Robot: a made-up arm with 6 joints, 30 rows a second.
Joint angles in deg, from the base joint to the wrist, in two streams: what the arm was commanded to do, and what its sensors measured. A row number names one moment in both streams.
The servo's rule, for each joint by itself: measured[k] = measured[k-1] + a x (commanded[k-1-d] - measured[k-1]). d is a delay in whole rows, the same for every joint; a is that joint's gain. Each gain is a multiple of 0.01, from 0.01 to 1. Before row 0 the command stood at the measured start. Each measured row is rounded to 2 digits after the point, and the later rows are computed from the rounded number. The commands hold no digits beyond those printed.
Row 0, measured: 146.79 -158.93 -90.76 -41.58 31.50 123.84
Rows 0 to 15, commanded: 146.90 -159.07 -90.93 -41.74 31.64 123.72; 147.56 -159.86 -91.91 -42.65 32.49 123.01; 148.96 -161.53 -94.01 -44.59 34.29 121.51; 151.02 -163.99 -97.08 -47.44 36.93 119.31; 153.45 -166.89 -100.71 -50.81 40.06 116.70; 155.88 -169.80 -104.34 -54.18 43.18 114.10; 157.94 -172.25 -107.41 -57.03 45.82 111.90; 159.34 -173.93 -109.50 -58.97 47.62 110.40; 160.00 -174.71 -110.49 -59.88 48.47 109.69; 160.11 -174.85 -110.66 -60.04 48.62 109.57; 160.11 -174.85 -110.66 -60.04 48.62 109.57; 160.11 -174.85 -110.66 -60.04 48.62 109.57; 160.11 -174.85 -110.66 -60.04 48.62 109.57; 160.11 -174.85 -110.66 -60.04 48.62 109.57; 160.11 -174.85 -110.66 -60.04 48.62 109.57; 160.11 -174.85 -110.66 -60.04 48.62 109.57
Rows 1 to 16, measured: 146.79 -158.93 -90.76 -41.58 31.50 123.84; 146.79 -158.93 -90.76 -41.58 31.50 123.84; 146.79 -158.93 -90.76 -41.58 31.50 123.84; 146.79 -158.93 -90.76 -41.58 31.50 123.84; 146.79 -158.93 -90.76 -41.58 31.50 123.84; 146.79 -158.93 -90.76 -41.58 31.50 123.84; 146.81 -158.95 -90.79 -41.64 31.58 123.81; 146.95 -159.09 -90.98 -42.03 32.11 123.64; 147.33 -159.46 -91.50 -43.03 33.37 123.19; 148.03 -160.14 -92.45 -44.75 35.43 122.38; 149.06 -161.15 -93.85 -47.11 38.12 121.19; 150.36 -162.45 -95.63 -49.87 41.05 119.70; 151.80 -163.92 -97.63 -52.66 43.82 118.06; 153.23 -165.42 -99.65 -55.12 46.02 116.45; 154.52 -166.81 -101.49 -56.98 47.44 115.03; 155.58 -168.02 -103.05 -58.17 48.12 113.88
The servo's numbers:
d 6
a 0.19 0.15 0.17 0.39 0.58 0.21

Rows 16 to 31, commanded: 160.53 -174.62 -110.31 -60.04 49.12 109.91; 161.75 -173.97 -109.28 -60.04 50.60 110.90; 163.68 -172.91 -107.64 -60.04 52.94 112.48; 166.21 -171.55 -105.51 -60.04 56.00 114.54; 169.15 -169.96 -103.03 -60.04 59.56 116.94; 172.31 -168.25 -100.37 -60.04 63.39 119.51; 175.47 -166.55 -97.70 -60.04 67.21 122.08; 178.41 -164.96 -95.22 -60.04 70.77 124.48; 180.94 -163.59 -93.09 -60.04 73.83 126.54; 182.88 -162.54 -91.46 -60.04 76.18 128.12; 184.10 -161.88 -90.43 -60.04 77.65 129.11; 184.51 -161.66 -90.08 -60.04 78.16 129.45; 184.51 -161.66 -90.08 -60.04 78.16 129.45; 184.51 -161.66 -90.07 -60.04 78.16 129.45; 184.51 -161.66 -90.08 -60.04 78.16 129.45; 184.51 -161.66 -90.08 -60.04 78.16 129.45
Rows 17 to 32, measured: 156.44 -169.04 -104.34 -58.90 48.41 112.97; 157.14 -169.91 -105.41 -59.34 48.53 112.26; 157.70 -170.65 -106.30 -59.61 48.58 111.70; 158.16 -171.28 -107.04 -59.78 48.60 111.25; 158.53 -171.82 -107.66 -59.88 48.61 110.90; 158.83 -172.27 -108.17 -59.94 48.62 110.62; 159.15 -172.62 -108.53 -59.98 48.91 110.47; 159.64 -172.82 -108.66 -60.00 49.89 110.56; 160.41 -172.83 -108.49 -60.02 51.66 110.96; 161.51 -172.64 -107.98 -60.03 54.18 111.71; 162.96 -172.24 -107.14 -60.03 57.30 112.81; 164.74 -171.64 -105.99 -60.03 60.83 114.22; 166.78 -170.88 -104.58 -60.03 64.53 115.87; 168.99 -169.99 -102.99 -60.03 68.15 117.68; 171.26 -169.03 -101.31 -60.03 71.44 119.54; 173.47 -168.06 -99.64 -60.03 74.19 121.34
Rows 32 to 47, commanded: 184.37 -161.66 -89.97 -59.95 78.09 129.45; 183.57 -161.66 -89.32 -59.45 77.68 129.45; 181.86 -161.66 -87.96 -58.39 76.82 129.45; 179.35 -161.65 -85.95 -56.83 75.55 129.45; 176.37 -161.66 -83.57 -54.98 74.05 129.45; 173.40 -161.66 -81.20 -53.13 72.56 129.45; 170.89 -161.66 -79.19 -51.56 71.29 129.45; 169.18 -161.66 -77.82 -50.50 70.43 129.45; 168.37 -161.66 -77.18 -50.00 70.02 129.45; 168.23 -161.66 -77.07 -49.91 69.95 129.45; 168.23 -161.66 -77.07 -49.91 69.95 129.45; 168.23 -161.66 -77.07 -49.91 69.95 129.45; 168.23 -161.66 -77.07 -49.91 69.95 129.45; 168.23 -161.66 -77.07 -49.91 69.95 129.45; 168.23 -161.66 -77.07 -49.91 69.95 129.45; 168.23 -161.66 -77.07 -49.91 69.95 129.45
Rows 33 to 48, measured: 175.49 -167.13 -98.07 -60.03 76.20 122.97; 177.20 -166.31 -96.71 -60.03 77.34 124.33; 178.59 -165.61 -95.58 -60.03 77.82 125.41; 179.71 -165.02 -94.64 -60.03 78.02 126.26; 180.62 -164.52 -93.86 -60.03 78.10 126.93; 181.36 -164.09 -93.22 -60.03 78.13 127.46; 181.93 -163.73 -92.67 -60.00 78.11 127.88; 182.24 -163.42 -92.10 -59.79 77.86 128.21; 182.17 -163.16 -91.40 -59.24 77.26 128.47; 181.63 -162.93 -90.47 -58.30 76.27 128.68; 180.63 -162.74 -89.30 -57.01 74.98 128.84; 179.26 -162.58 -87.92 -55.50 73.58 128.97; 177.67 -162.44 -86.44 -53.96 72.25 129.07; 176.06 -162.32 -84.97 -52.61 71.19 129.15; 174.60 -162.22 -83.65 -51.59 70.51 129.21; 173.39 -162.14 -82.53 -50.93 70.19 129.26
